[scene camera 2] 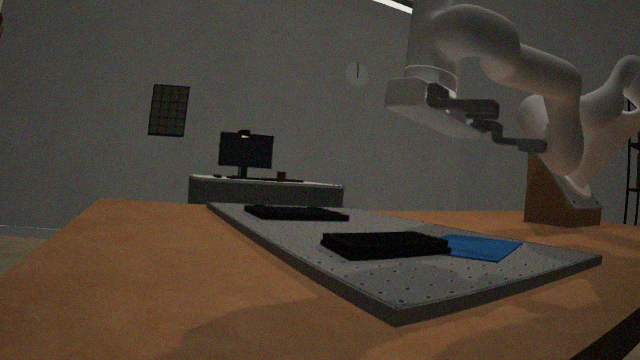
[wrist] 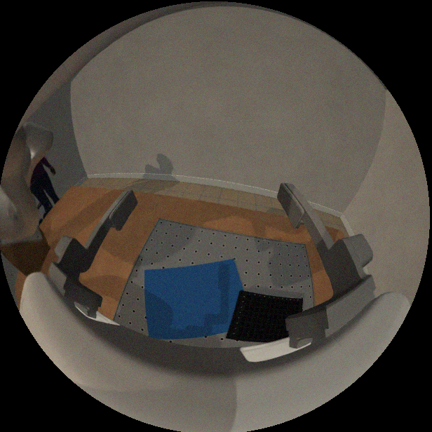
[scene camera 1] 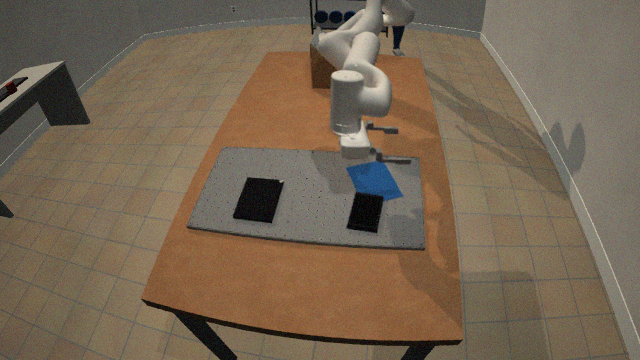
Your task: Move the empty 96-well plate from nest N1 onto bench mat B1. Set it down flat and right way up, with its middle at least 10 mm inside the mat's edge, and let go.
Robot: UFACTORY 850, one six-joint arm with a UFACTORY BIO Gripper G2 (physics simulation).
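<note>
The black 96-well plate (scene camera 1: 366,212) (scene camera 2: 385,246) (wrist: 265,317), with a grid of wells on top, sits flat and right way up beside the blue mat. The nest under it is hard to tell from the plate, black on black. The blue bench mat (scene camera 1: 372,177) (scene camera 2: 482,247) (wrist: 185,295) lies flat, turned at an angle, with one side close against the plate's position. My gripper (scene camera 1: 400,145) (scene camera 2: 515,127) (wrist: 208,206) is open and empty, high above the board. Its fingers point sideways, level, towards the right side of the table in scene camera 1.
A grey perforated board (scene camera 1: 310,220) (scene camera 2: 425,275) (wrist: 200,240) carries the plate and the mat. A second, flat black item (scene camera 1: 259,199) (scene camera 2: 295,213) lies towards its other end, with a small white spot at one corner. The wooden table (scene camera 1: 300,280) (scene camera 2: 150,280) extends around the board.
</note>
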